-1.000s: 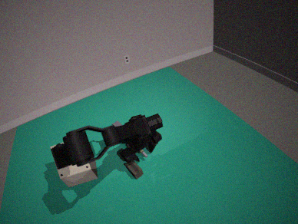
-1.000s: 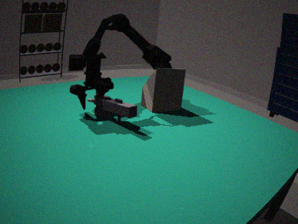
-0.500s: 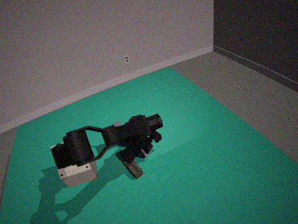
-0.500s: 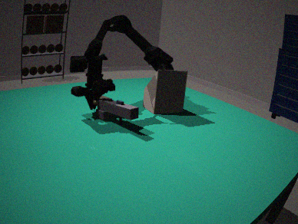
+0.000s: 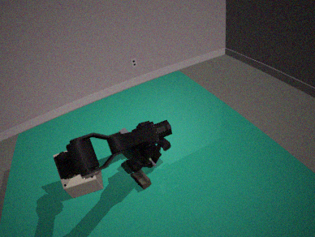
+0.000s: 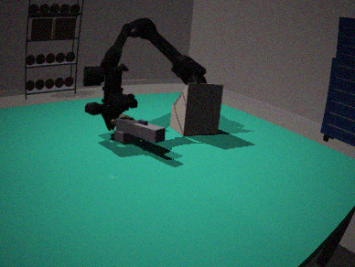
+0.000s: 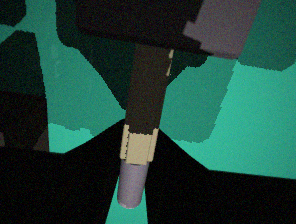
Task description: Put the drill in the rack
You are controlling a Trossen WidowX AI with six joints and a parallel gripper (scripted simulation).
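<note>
The drill is 1 cm behind my gripper tip, 4 cm to the left of it and 4 cm above it. From my gripper tip the other things lie so: grey housing: 5 cm behind, 13 cm to the left, 4 cm above; then dark brown block: 6 cm behind, 5 cm to the right, 1 cm above; then small dark key: 6 cm behind, 15 cm to the left, 4 cm above.
</note>
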